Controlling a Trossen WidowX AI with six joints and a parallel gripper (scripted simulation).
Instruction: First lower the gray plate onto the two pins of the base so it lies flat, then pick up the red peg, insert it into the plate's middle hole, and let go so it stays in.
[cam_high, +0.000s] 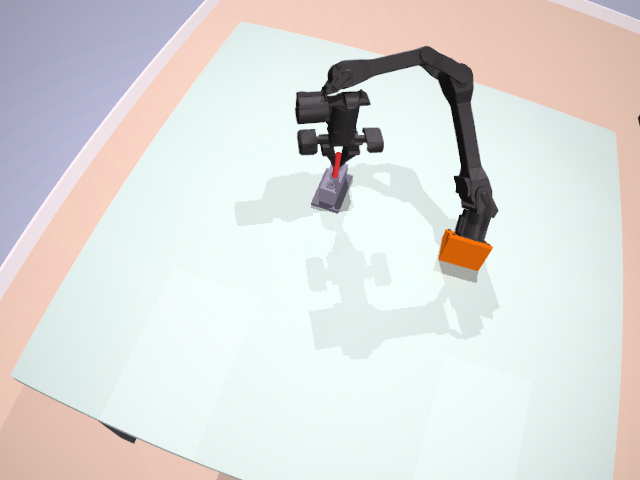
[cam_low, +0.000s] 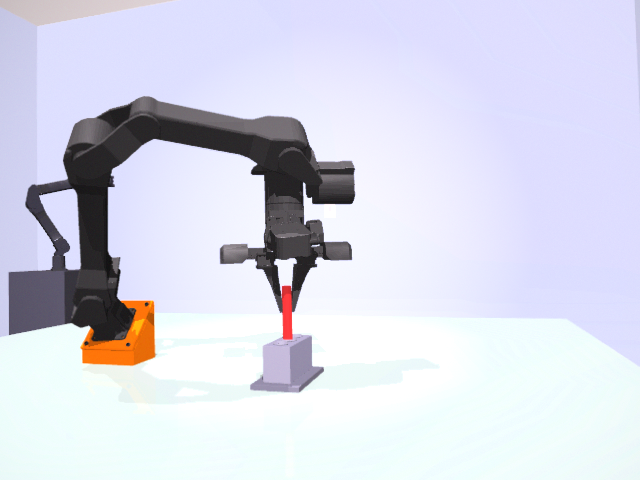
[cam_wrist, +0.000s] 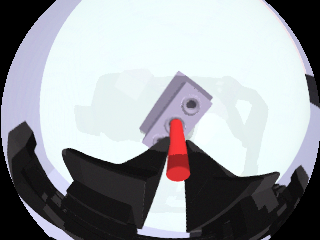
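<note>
Now: gripper tip right at the red peg. Round my gripper tip: base: 9 cm below; then gray plate: 5 cm below.
</note>
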